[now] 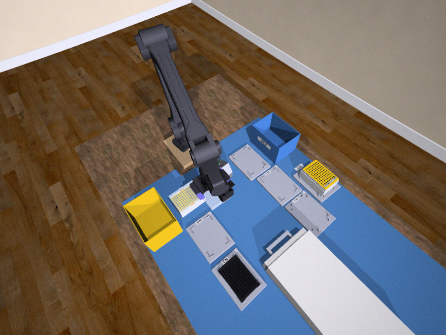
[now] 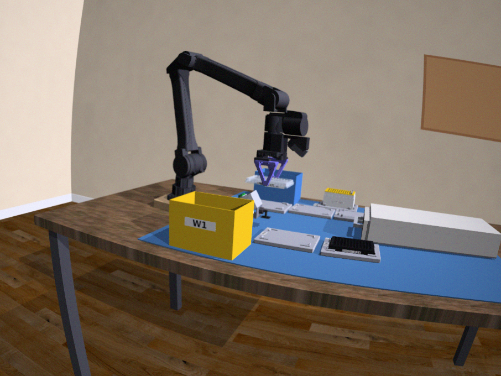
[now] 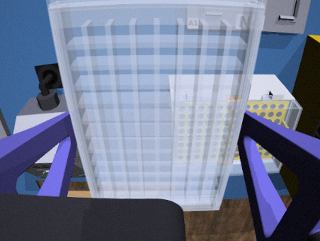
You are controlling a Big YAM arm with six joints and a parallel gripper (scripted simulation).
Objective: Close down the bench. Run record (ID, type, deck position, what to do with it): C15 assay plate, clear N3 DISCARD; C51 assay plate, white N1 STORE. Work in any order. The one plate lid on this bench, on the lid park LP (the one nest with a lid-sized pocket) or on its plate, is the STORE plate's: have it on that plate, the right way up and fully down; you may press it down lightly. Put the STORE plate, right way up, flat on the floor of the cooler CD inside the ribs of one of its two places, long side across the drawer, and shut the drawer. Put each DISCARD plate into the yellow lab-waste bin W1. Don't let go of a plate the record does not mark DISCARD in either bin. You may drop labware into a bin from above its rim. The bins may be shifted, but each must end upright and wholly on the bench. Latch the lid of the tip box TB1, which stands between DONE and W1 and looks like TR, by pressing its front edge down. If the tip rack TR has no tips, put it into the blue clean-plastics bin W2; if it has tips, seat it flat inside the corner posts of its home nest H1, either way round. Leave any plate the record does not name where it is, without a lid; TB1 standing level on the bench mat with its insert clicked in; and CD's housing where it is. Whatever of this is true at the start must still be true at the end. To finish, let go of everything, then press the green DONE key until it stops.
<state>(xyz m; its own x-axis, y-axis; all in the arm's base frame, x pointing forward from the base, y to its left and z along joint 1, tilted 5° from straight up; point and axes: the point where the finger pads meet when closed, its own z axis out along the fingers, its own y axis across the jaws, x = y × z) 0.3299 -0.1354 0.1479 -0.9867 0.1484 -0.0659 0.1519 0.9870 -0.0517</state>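
My hand is 110 mm past the green DONE key, 130 mm to the right of it and 80 mm above it. The rest, counted from my hand: clear assay plate: right at my hand; then tip box lid: 90 mm behind, 60 mm to the right, 90 mm below; then nest N4: 80 mm ahead, 100 mm to the right, 140 mm below.
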